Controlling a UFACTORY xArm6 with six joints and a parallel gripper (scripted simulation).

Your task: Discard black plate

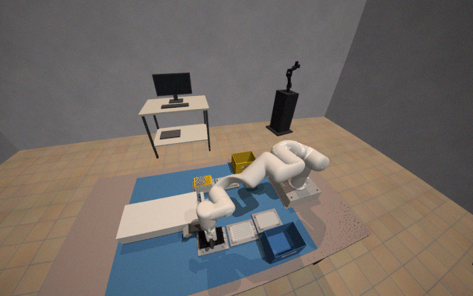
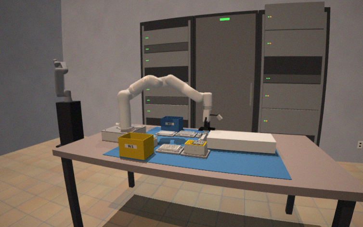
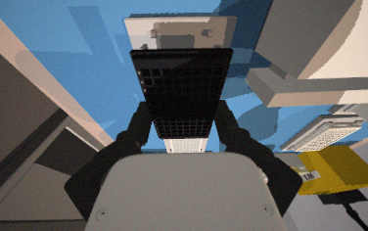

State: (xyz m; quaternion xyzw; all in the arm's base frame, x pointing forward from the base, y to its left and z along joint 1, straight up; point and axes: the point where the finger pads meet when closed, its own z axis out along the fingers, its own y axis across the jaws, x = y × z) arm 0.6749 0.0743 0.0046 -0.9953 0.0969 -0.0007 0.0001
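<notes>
Now: the work nest N1 7 cm below my hand. The rest, counted from my hand: drawer (10 cm ahead, 22 cm to the right, 5 cm below); then black plate (1 cm below); then white cooler (16 cm ahead, 22 cm to the right, 4 cm below).
</notes>
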